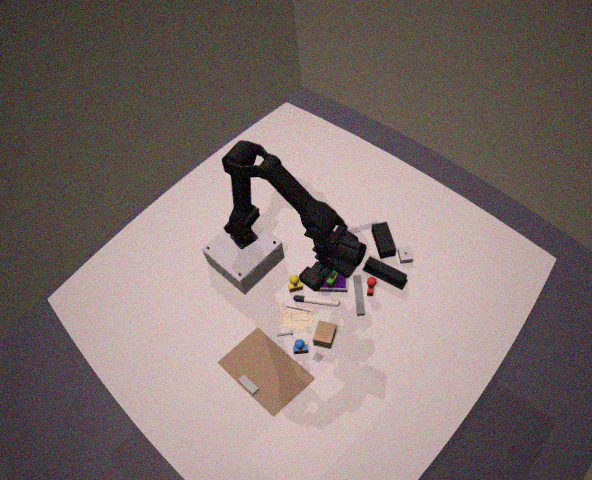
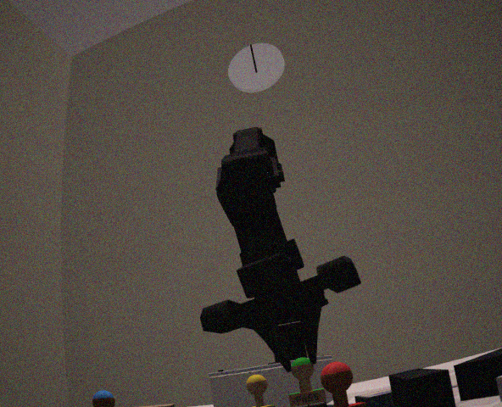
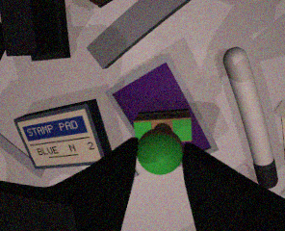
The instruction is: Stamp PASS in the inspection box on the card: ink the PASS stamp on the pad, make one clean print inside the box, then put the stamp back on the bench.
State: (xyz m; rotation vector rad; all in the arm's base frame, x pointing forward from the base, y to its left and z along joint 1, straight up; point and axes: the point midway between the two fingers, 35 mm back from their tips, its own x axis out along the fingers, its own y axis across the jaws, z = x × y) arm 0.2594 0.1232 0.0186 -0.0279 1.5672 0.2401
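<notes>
My gripper tip is 3 cm above the green stamp. Round my gripper tip: grey bar (8 cm ahead, 3 cm to the left, 6 cm below); then purple ink pad (6 cm below); then pen (9 cm to the right, 6 cm below).
</notes>
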